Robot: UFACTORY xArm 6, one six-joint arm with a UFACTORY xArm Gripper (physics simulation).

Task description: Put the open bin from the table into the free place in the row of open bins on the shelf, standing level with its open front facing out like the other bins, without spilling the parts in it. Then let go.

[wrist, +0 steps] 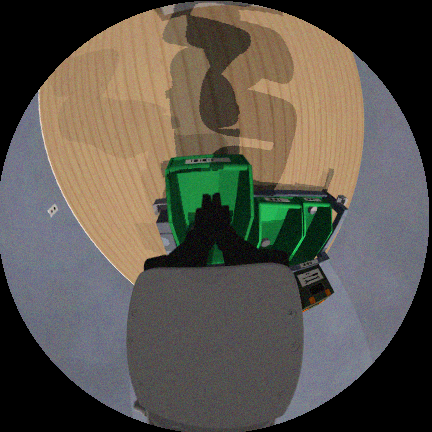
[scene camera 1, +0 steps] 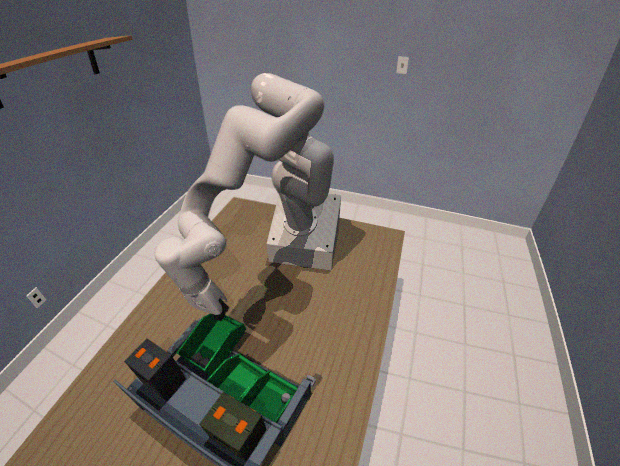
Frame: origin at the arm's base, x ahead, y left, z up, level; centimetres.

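Seen in the pictures: gripper, fingertip midpoint: (wrist: 213, 203) (scene camera 1: 221, 316); arm's base, origin of the base link: (scene camera 1: 300, 220).
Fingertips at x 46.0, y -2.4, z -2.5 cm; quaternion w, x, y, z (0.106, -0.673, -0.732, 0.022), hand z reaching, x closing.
Observation:
Offsets run from my fingertips to a thing's middle. "pt": to the spot under its first point. Level surfaces: height alone.
The green open bin @[pt dx +5.4, dy -2.7, dz -8.8 cm] (scene camera 1: 209, 343) (wrist: 189, 189) is at the left end of the row of green bins on the grey shelf unit @[pt dx +9.0, dy +29.7, dz -2.5 cm] (scene camera 1: 302, 393) (wrist: 340, 201). It juts out further toward the robot than the other two bins @[pt dx +9.2, dy +10.6, dz -10.1 cm] (scene camera 1: 240, 375) @[pt dx +10.5, dy +21.5, dz -10.1 cm] (scene camera 1: 272, 396) (wrist: 278, 221) (wrist: 318, 225). A small grey part @[dx +11.0, dy -3.1, dz -9.0 cm] (scene camera 1: 202, 358) lies in it. My gripper (scene camera 1: 221, 312) (wrist: 213, 203) is shut, its black fingers pressed together with nothing between them. The fingertips are at the bin's upper rim on the side toward the robot, over the bin's inside in the wrist view.
A black box @[dx +22.8, dy -1.6, dz +5.3 cm] (scene camera 1: 147, 363) with orange latches and an olive box @[dx +24.4, dy +21.5, dz +4.0 cm] (scene camera 1: 232, 419) (wrist: 316, 287) stand on the shelf unit's far side. A small grey ball (scene camera 1: 285, 397) (wrist: 265, 242) lies in a neighbouring bin. The robot base (scene camera 1: 305, 240) stands at the back of the wooden table @[dz -11.0 cm] (scene camera 1: 340, 300).

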